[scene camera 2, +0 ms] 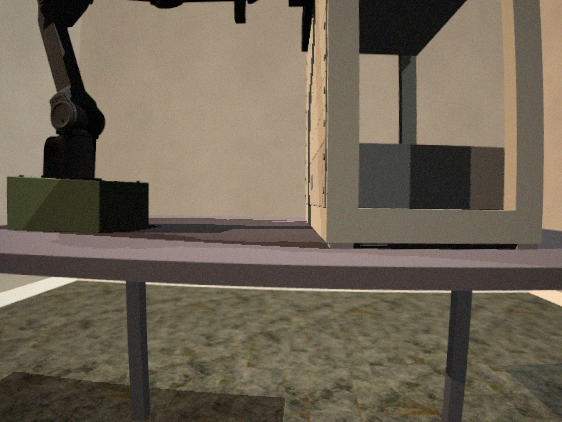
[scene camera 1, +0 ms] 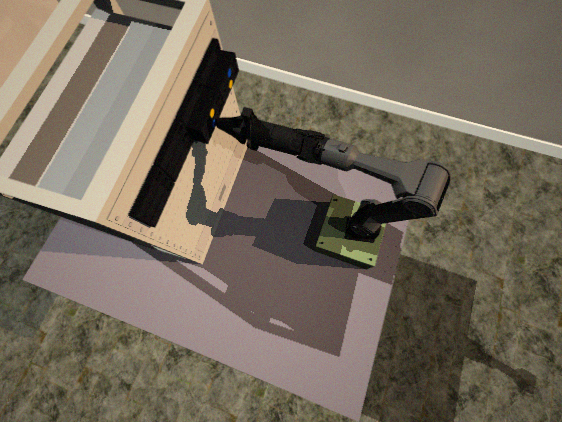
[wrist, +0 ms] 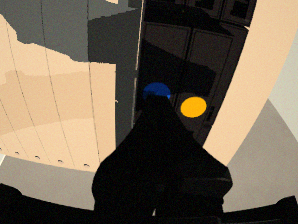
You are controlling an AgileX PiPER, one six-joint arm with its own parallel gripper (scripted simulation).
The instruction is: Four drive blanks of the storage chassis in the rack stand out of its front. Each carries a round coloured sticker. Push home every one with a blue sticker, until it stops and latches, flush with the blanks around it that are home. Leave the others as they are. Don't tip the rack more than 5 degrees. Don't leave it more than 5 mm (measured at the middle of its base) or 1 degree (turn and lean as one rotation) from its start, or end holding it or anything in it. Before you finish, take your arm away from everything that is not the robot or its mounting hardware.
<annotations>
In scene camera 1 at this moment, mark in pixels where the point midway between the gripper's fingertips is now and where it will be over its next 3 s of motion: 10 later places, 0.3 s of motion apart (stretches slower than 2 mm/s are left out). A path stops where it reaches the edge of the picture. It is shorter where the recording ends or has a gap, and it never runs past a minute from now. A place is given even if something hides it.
The gripper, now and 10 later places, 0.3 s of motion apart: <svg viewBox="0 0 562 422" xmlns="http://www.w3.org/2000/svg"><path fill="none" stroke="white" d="M217 122L216 122L214 121L212 120L210 120L208 120L206 119L206 119L205 119L204 118L202 118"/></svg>
</annotations>
